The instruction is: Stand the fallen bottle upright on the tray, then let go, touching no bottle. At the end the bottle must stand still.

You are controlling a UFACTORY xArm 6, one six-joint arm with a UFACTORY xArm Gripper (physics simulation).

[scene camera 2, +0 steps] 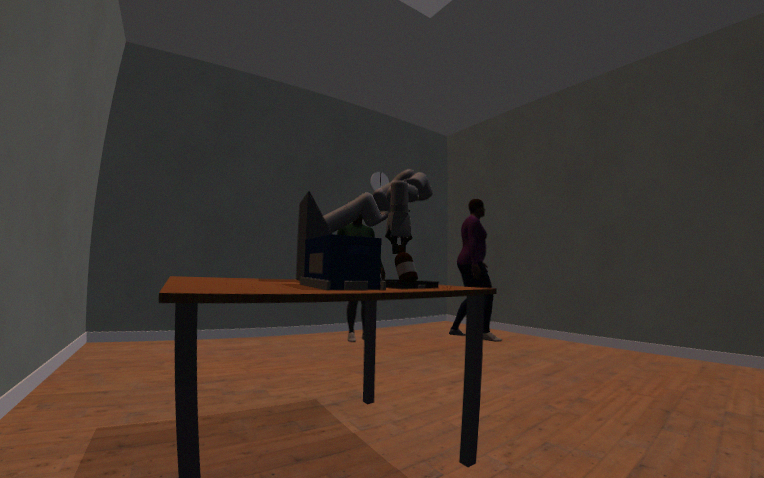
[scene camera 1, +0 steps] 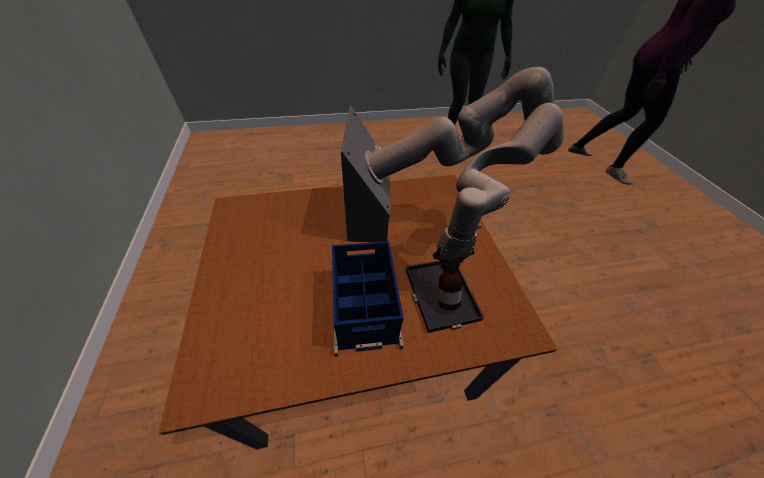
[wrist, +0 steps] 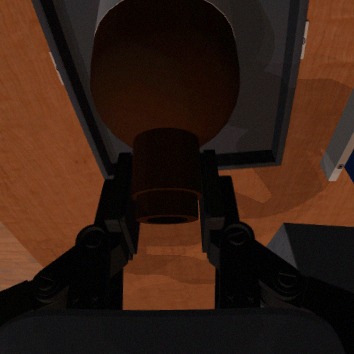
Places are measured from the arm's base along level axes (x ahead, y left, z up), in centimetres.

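Pixels of known places: gripper, fingertip midpoint: (scene camera 2: 398, 254) (scene camera 1: 448, 267) (wrist: 168, 171); arm's base, link origin: (scene camera 2: 321, 227) (scene camera 1: 373, 168).
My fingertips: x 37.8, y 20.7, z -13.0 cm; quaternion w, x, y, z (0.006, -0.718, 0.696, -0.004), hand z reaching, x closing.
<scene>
Ahead of a thing's pixels: the offset from my fingertips to its top centre.
The brown bottle {dz +3.7, dx +3.7, dy +0.2 cm} (scene camera 1: 449, 281) (scene camera 2: 405, 267) (wrist: 165, 75) with a pale label is over the dark tray {dz -10.9, dx +1.8, dy -0.4 cm} (scene camera 1: 426, 284) (scene camera 2: 431, 283) (wrist: 255, 105). It is near upright but leans a little in scene camera 2, its neck to the left of its base. Its lower end is at the tray; whether the base touches the tray floor cannot be told. My gripper (scene camera 1: 450, 263) (scene camera 2: 399, 246) (wrist: 168, 171) is shut on the bottle's neck from above, with one finger on each side. In the wrist view the bottle's shoulder hides its base.
A blue divided crate {dz +4.1, dx +3.8, dy -27.8 cm} (scene camera 1: 342, 331) (scene camera 2: 349, 263) (wrist: 351, 162) stands beside the tray, left of it in scene camera 1. The grey arm mount (scene camera 1: 366, 217) (scene camera 2: 305, 248) (wrist: 320, 260) stands behind the crate. Two people are beyond the table (scene camera 1: 253, 338) (scene camera 2: 225, 285).
</scene>
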